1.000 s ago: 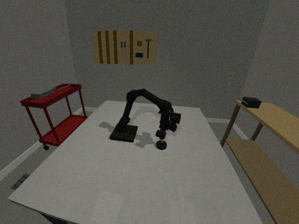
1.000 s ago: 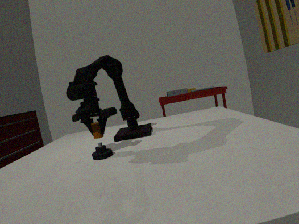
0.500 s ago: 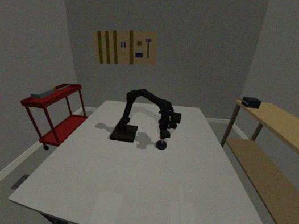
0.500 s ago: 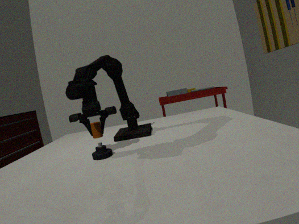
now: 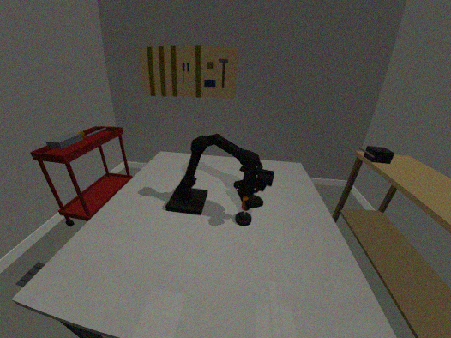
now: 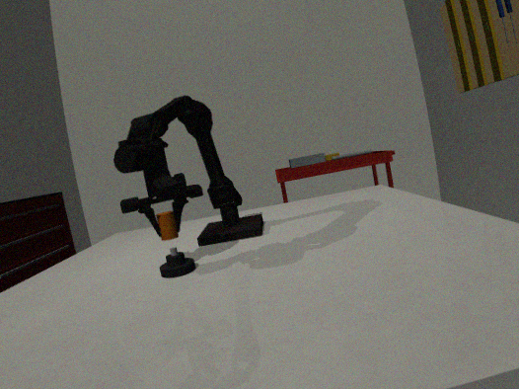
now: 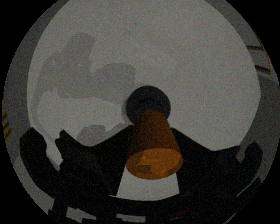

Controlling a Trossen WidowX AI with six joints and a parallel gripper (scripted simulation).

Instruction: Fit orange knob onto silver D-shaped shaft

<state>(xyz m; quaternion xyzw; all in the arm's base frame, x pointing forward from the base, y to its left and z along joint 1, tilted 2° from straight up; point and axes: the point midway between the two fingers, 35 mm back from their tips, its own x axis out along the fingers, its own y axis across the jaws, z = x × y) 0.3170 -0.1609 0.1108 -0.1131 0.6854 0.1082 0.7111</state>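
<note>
My gripper tip is 3 cm below the orange knob. The rest, counted from my gripper tip: black round pedestal (6 cm below).
</note>
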